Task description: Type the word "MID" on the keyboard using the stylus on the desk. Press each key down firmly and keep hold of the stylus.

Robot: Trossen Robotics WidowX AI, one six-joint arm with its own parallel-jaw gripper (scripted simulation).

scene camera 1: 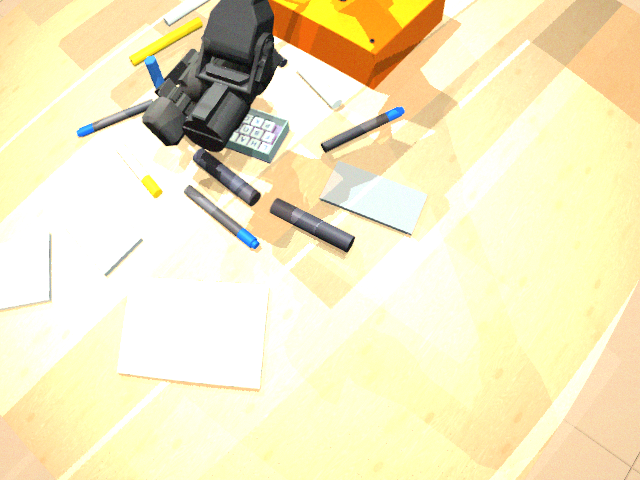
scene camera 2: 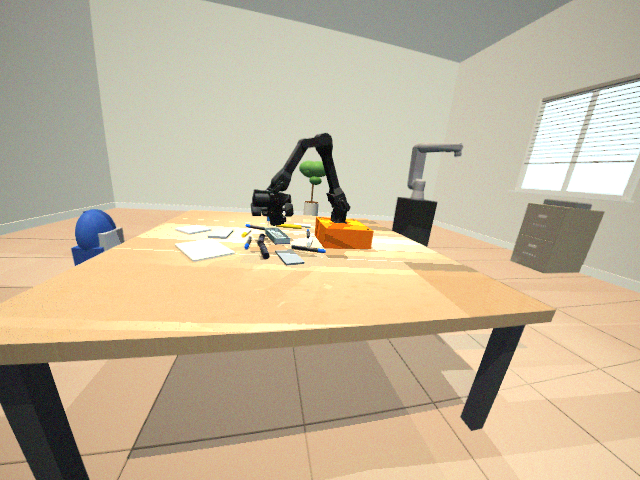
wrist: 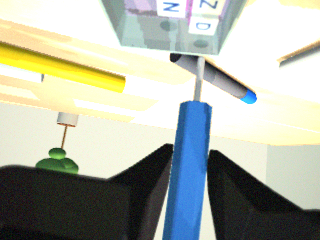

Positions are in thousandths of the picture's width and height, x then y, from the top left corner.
Labels:
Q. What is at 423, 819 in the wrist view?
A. My gripper.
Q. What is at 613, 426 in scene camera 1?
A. A grey pad.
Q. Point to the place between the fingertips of my gripper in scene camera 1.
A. At 251, 182

